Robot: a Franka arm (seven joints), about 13 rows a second.
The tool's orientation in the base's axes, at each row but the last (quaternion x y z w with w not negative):
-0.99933 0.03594 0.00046 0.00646
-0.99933 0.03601 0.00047 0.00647
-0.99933 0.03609 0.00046 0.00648
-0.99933 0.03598 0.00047 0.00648
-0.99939 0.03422 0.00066 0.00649
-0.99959 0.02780 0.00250 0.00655
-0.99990 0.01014 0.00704 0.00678
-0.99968 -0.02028 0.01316 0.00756
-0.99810 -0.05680 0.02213 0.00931
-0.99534 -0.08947 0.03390 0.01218
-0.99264 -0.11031 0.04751 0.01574
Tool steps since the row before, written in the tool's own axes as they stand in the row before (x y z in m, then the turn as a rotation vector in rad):
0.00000 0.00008 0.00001 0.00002 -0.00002 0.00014
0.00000 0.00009 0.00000 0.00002 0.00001 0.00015
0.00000 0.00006 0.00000 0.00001 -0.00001 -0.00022
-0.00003 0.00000 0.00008 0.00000 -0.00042 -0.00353
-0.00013 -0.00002 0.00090 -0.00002 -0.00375 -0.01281
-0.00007 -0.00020 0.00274 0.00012 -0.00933 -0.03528
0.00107 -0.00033 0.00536 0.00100 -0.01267 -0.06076
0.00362 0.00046 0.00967 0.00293 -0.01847 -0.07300
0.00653 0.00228 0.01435 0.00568 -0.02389 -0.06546
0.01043 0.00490 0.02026 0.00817 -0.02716 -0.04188
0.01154 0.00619 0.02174 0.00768 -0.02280 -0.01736
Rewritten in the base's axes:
-0.00001 -0.00008 -0.00001 0.00002 0.00002 -0.00014
-0.00001 -0.00009 0.00000 0.00002 -0.00001 -0.00015
0.00000 -0.00006 0.00000 0.00001 0.00001 0.00022
-0.00003 0.00000 -0.00008 0.00003 0.00037 0.00354
-0.00013 0.00004 -0.00090 0.00025 0.00358 0.01286
-0.00007 0.00024 -0.00274 0.00080 0.00884 0.03540
0.00100 0.00038 -0.00537 0.00210 0.01181 0.06090
0.00338 -0.00017 -0.00977 0.00412 0.01751 0.07318
0.00609 -0.00129 -0.01466 0.00590 0.02333 0.06564
0.00970 -0.00259 -0.02104 0.00612 0.02742 0.04206
0.01043 -0.00304 -0.02294 0.00420 0.02357 0.01753

